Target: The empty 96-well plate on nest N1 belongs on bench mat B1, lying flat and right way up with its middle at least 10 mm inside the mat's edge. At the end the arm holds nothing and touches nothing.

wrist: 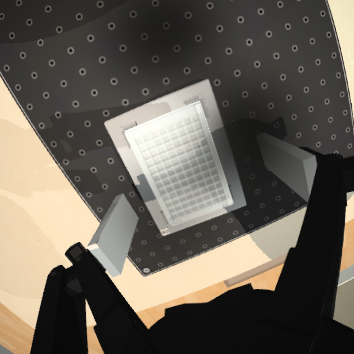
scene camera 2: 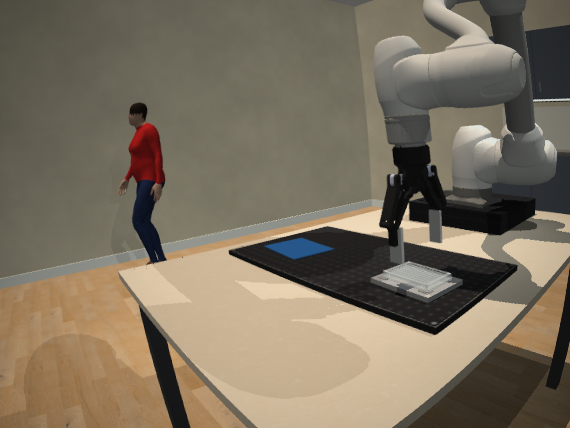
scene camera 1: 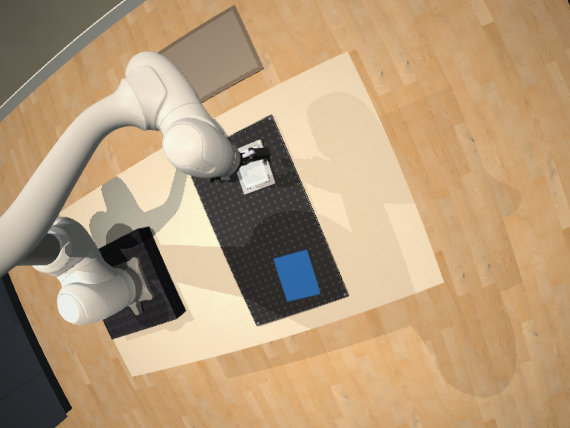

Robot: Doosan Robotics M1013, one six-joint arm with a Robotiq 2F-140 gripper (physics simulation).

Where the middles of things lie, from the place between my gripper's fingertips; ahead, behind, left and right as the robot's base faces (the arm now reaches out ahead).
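The pale grey nest (scene camera 2: 388,284) is 60 mm below my hand and 10 mm ahead of it. My gripper is 50 mm above the 96-well plate (scene camera 2: 410,274) and 10 mm short of it, while the blue bench mat (scene camera 1: 295,270) is 70 mm below my hand, 10 mm ahead of it and 410 mm to the right of it.
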